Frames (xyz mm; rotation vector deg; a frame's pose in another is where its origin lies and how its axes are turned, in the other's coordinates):
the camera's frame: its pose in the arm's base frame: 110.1 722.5 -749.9 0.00 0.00 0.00
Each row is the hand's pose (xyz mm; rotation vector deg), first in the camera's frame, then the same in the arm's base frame.
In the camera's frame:
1: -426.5 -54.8 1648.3 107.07 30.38 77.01
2: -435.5 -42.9 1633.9 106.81 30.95 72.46
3: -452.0 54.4 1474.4 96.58 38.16 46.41
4: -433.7 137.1 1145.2 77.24 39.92 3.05
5: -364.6 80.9 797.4 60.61 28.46 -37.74
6: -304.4 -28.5 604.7 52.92 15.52 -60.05
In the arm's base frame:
1: -316.4 667.7 898.4 107.07 30.38 77.01
2: -325.4 679.6 884.0 106.81 30.95 72.46
3: -341.9 776.9 724.5 96.58 38.16 46.41
4: -323.6 859.6 395.3 77.24 39.92 3.05
5: -254.5 803.4 47.5 60.61 28.46 -37.74
6: -194.3 694.0 -145.2 52.92 15.52 -60.05

